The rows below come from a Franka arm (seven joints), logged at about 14 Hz.
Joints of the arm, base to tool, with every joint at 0 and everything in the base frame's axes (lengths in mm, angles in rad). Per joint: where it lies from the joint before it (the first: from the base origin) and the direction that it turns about. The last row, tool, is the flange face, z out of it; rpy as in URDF.
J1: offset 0 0 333 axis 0 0 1
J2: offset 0 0 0 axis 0 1 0
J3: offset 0 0 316 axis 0 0 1
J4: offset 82.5 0 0 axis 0 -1 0
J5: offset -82.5 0 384 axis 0 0 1
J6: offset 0 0 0 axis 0 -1 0
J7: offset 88 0 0 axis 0 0 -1
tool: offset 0 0 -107 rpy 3.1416 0 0
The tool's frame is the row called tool.
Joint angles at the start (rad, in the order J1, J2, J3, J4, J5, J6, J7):
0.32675, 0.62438, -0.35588, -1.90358, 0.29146, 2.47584, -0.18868
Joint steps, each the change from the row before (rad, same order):
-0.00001, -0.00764, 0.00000, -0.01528, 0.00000, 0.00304, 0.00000
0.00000, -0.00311, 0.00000, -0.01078, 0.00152, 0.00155, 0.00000
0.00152, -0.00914, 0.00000, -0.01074, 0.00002, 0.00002, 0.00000
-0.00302, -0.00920, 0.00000, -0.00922, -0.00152, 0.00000, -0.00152
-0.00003, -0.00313, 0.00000, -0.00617, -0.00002, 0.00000, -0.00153
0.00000, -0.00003, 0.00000, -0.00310, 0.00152, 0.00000, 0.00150
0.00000, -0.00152, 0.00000, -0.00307, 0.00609, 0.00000, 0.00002
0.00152, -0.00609, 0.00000, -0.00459, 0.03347, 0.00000, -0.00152
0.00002, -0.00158, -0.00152, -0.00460, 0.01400, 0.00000, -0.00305
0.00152, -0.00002, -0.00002, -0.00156, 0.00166, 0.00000, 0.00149
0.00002, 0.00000, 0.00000, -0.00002, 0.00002, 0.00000, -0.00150
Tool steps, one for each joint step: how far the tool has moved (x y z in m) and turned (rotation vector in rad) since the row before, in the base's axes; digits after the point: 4 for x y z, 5 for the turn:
-0.0042, -0.0011, -0.0009, 0.00135, 0.00474, -0.00303
-0.0034, -0.0008, -0.0020, 0.00125, 0.00587, -0.00333
-0.0027, 0.0004, 0.0014, 0.00262, 0.00184, -0.00064
-0.0022, -0.0022, 0.0019, 0.00181, 0.00057, -0.00211
-0.0019, -0.0004, -0.0005, 0.00085, 0.00312, 0.00031
-0.0012, -0.0003, -0.0011, 0.00079, 0.00277, -0.00331
-0.0009, -0.0002, -0.0002, 0.00397, 0.00070, -0.00548
-0.0009, 0.0007, 0.0018, 0.02142, -0.00602, -0.02459
-0.0015, -0.0012, -0.0006, 0.00781, 0.00072, -0.01028
-0.0006, 0.0008, -0.0006, 0.00090, 0.00130, -0.00162
0.0000, 0.0000, 0.0000, 0.00003, -0.00001, 0.00150

